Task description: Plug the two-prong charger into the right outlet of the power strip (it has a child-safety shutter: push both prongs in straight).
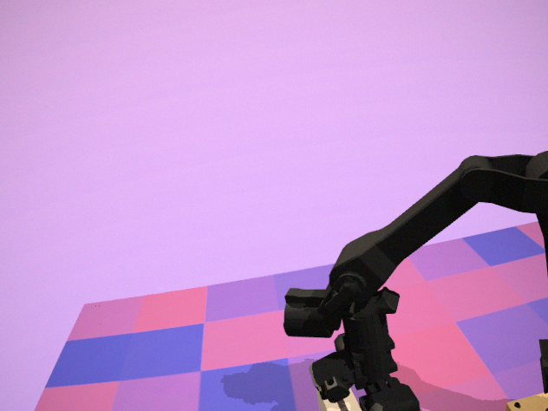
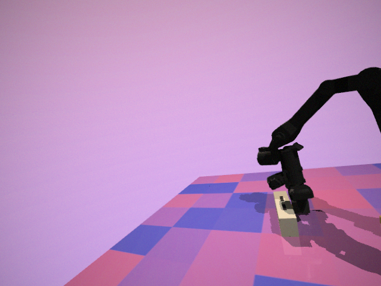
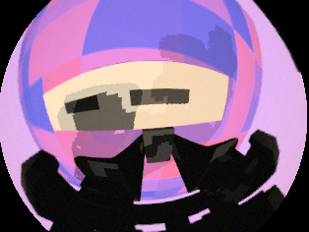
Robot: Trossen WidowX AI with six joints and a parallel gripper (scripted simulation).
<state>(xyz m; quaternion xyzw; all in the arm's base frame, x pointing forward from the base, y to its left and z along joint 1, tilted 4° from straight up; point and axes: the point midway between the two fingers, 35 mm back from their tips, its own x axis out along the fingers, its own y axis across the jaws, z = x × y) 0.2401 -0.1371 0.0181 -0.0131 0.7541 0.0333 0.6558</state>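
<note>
Now: the charger 20 mm ahead of my gripper tip and 10 mm above it.
</note>
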